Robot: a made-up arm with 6 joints.
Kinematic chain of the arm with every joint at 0, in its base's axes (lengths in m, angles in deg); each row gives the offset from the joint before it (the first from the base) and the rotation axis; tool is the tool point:
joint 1: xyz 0 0 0.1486 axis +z
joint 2: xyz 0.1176 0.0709 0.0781 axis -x
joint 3: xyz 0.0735 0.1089 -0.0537 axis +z
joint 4: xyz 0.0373 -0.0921 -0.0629 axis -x
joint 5: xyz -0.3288 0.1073 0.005 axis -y
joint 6: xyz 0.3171 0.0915 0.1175 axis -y
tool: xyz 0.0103 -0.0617 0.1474
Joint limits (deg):
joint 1: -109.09..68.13
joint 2: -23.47..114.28
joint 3: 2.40..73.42
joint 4: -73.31..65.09
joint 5: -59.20..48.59
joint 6: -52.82..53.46
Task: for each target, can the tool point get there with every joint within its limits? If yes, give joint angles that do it. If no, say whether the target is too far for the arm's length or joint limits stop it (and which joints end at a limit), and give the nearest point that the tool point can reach.
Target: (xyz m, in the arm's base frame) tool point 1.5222 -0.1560 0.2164
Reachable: no: too far | nearest point 0.6834 -0.0700 0.3262 | short by 0.850 m
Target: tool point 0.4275 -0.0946 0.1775
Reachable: yes | joints -52.84 4.03 19.34 5.41 -18.74 -33.82
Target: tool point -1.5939 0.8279 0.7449
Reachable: no: too far | nearest point -0.4829 0.2508 0.3688 | short by 1.307 m
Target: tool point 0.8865 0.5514 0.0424
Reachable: no: joint limits stop it (at a limit: joint 2, joint 3, joint 4, joint 6) | nearest point 0.5547 0.3450 0.2288 | short by 0.433 m
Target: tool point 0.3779 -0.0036 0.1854
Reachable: yes | joints -55.19 54.15 26.72 -0.12 3.38 -13.12
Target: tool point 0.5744 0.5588 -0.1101
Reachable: no: joint limits stop it (at a limit: joint 2, joint 3, joint 4, joint 5, joint 6) | nearest point 0.4239 0.4124 -0.0481 | short by 0.219 m
